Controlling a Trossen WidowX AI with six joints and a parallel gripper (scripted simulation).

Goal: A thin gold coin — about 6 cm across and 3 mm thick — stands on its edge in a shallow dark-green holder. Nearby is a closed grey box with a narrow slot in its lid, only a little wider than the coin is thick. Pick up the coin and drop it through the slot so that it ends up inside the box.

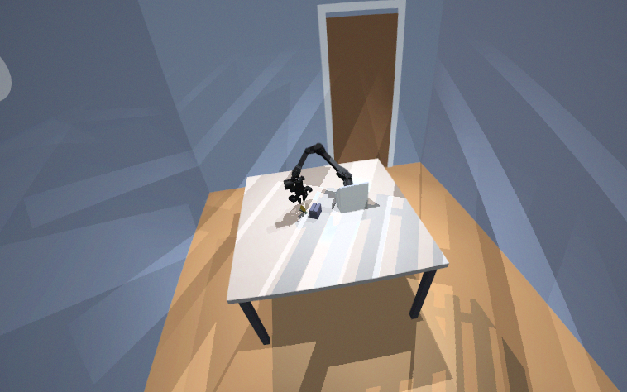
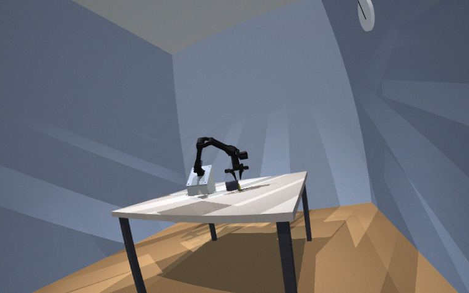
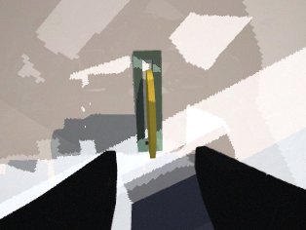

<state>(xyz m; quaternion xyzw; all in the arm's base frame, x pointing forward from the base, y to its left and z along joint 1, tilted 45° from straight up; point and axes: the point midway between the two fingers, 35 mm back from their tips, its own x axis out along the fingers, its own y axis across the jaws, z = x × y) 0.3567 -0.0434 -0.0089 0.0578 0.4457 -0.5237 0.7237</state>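
Right now my gripper tip is 6 cm above the gold coin.
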